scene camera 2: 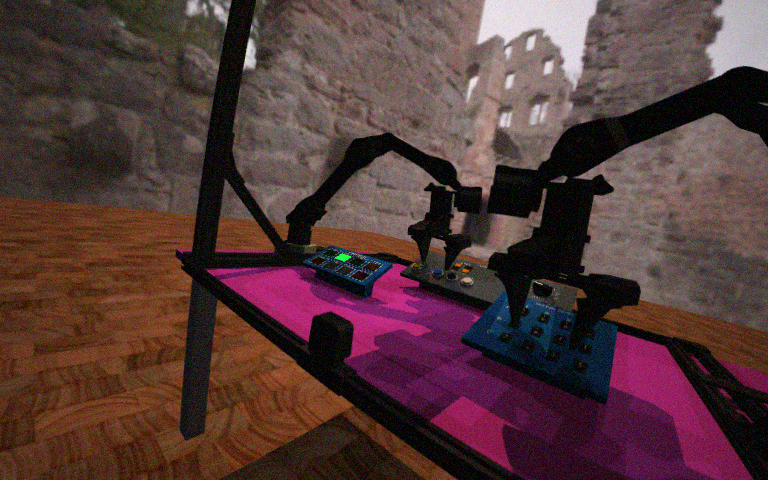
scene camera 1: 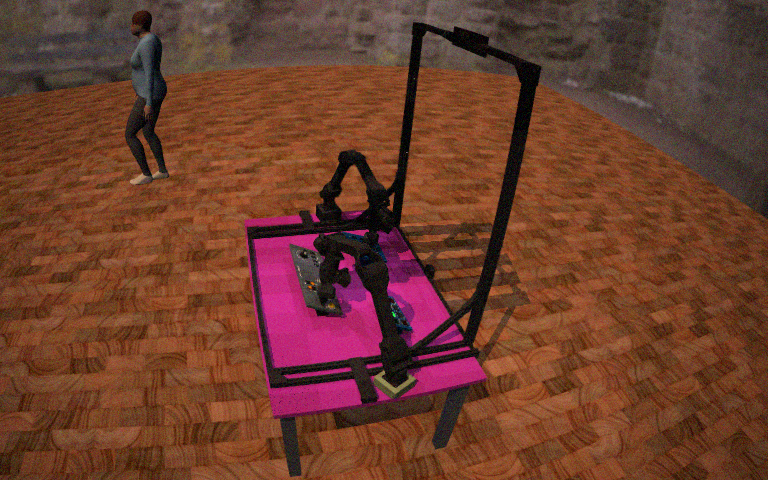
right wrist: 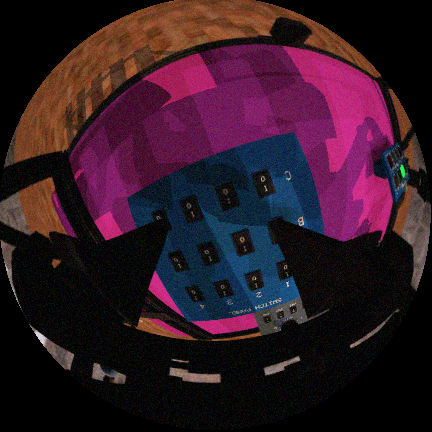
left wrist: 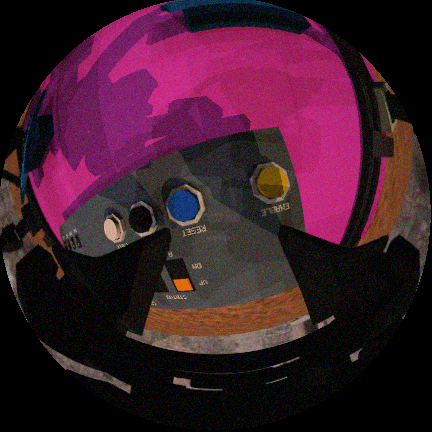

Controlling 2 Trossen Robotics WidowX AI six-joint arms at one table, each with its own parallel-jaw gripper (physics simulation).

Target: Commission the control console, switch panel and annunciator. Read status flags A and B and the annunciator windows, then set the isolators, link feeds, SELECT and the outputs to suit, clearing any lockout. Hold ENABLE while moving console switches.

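Note:
The grey console lies below my open left gripper. The yellow ENABLE button and blue RESET button show beyond the fingertips; black and white buttons are at left. Status flag A is orange at its UP end; flag B is mostly hidden by a finger in the left wrist view. My open right gripper is over the blue switch panel; its fingers hide some rockers. The annunciator has one green-lit window.
A black frame rises over the right side of the magenta table. A dark block stands on the near rail in scene camera 2. A person stands away from the table. Arm shadows fall across the tabletop and panels.

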